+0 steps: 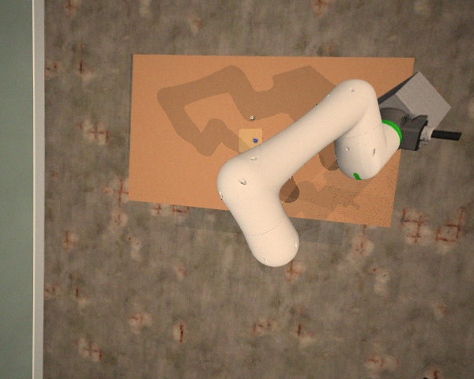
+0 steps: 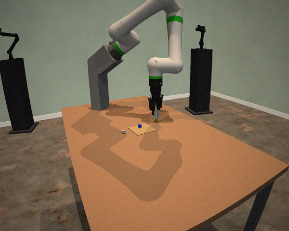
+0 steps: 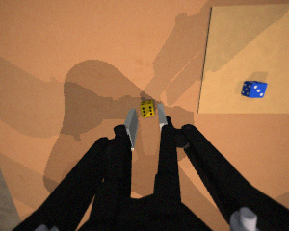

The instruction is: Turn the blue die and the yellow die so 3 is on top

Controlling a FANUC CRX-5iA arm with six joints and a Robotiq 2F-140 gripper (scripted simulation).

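The yellow die is 5 cm below my hand. The rest, counted from my hand: blue die: 13 cm to the right, 8 cm ahead, 4 cm below; then white die: 25 cm to the right, 14 cm ahead, 5 cm below; then tan mat: 12 cm to the right, 11 cm ahead, 5 cm below.
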